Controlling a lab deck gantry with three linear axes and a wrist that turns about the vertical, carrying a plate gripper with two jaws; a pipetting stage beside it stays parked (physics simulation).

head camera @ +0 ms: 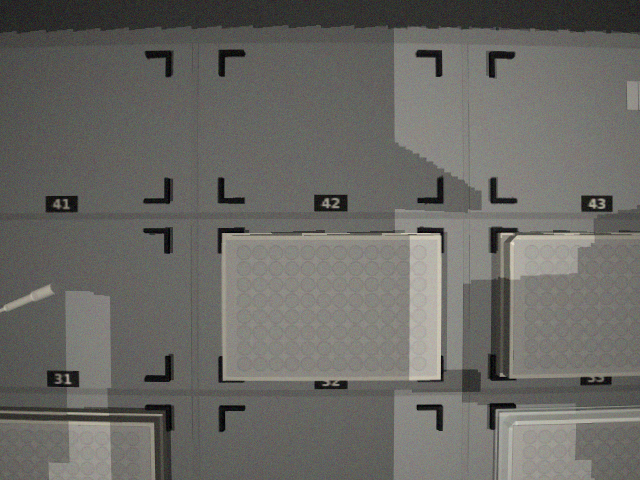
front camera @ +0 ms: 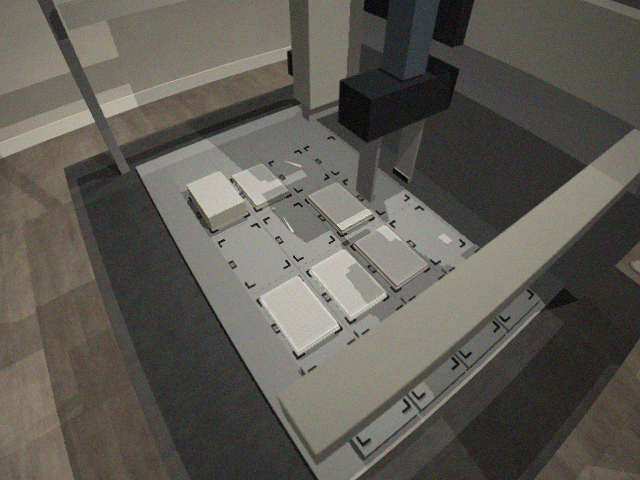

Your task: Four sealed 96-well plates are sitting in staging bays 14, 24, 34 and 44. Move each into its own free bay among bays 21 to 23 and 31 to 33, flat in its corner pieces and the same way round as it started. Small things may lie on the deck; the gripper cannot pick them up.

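Places are measured from the robot's base along level axes (x left, y up, z ahead), in millimetres.
Pixels of known places: gripper, fingertip midpoint: (front camera: 383, 186); robot's base, link origin: (front camera: 190, 198).
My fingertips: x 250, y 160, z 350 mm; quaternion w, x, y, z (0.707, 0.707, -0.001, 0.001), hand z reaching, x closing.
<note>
Ahead of a thing's pixels: the offset from my fingertips to its top centre. "spot": to the spot under its first point.
A sealed plate {dx +7, dy -146, dz -122 mm} (front camera: 338, 206) (head camera: 330, 307) lies flat in bay 32. A second plate {dx +7, dy -146, dz +42 mm} (front camera: 391, 255) (head camera: 578, 310) lies in bay 33. A third plate {dx -100, dy -146, dz +42 mm} (front camera: 348, 284) (head camera: 547, 449) shows in bay 23, and a fourth plate {dx -100, dy -146, dz -286 mm} (front camera: 261, 186) (head camera: 31, 449) in bay 21; the head view cuts off both. My gripper (front camera: 383, 187) is open and empty, raised above the deck at the right of the bay 32 plate in the front view; its jaws do not show in the head view. The front beam hides much of the staging bays; their visible strips show corner pieces and no plate.
A thick pale box {dx -207, dy -118, dz -286 mm} (front camera: 214, 198) stands beside the bay 21 plate. Another plate {dx -207, dy -146, dz +42 mm} (front camera: 299, 315) lies beside bay 23. A pipette tip {spot: dx +7, dy -156, dz -308 mm} (front camera: 293, 164) (head camera: 31, 297) lies in bay 31, another tip {spot: dx -110, dy -156, dz -148 mm} (front camera: 287, 223) in bay 22. A small white piece {dx +135, dy -159, dz +75 mm} (front camera: 444, 238) (head camera: 632, 95) lies in bay 43. The beam (front camera: 465, 294) crosses the front.
</note>
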